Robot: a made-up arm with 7 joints.
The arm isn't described. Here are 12 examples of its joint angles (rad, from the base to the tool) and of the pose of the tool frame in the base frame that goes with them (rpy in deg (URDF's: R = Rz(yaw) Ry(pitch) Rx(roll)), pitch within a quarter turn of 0, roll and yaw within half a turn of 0; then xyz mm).
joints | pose
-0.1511 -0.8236 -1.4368 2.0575 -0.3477 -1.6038 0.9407 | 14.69 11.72 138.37 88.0 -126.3 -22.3
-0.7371 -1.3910 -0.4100 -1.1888 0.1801 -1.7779 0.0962 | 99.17 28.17 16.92 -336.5 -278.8 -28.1
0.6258 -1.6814 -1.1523 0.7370 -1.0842 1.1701 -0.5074 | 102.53 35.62 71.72 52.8 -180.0 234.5
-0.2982 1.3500 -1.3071 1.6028 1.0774 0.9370 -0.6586 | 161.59 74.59 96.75 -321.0 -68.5 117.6
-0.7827 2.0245 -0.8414 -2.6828 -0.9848 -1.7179 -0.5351 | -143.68 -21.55 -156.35 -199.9 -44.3 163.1
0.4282 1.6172 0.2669 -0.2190 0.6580 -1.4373 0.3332 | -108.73 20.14 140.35 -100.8 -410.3 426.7
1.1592 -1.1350 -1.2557 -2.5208 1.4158 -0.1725 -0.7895 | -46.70 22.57 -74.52 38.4 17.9 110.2
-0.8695 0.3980 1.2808 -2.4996 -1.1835 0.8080 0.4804 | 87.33 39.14 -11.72 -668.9 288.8 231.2
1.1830 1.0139 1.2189 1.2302 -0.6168 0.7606 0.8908 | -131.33 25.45 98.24 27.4 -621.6 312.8
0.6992 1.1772 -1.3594 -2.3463 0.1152 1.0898 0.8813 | 124.79 -0.20 149.93 55.2 -329.5 13.3
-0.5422 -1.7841 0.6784 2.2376 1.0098 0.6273 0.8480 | 127.38 -12.70 -23.28 -77.8 -303.0 -127.9
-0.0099 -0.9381 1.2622 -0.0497 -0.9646 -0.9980 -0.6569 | -159.31 49.04 -58.12 -146.4 -235.1 -281.0
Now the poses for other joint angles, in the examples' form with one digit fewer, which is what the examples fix.
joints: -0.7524 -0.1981 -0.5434 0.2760 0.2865 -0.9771 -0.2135
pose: 121.7 32.6 26.8 -457 -176 -43
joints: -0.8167 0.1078 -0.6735 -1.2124 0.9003 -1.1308 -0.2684
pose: -130.8 15.1 112.6 -340 -200 107
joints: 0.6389 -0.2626 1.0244 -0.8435 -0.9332 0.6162 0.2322
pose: -45.9 -9.4 81.5 -44 -592 -299
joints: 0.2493 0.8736 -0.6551 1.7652 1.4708 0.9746 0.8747
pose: -62.1 27.5 -121.8 -160 -223 -21
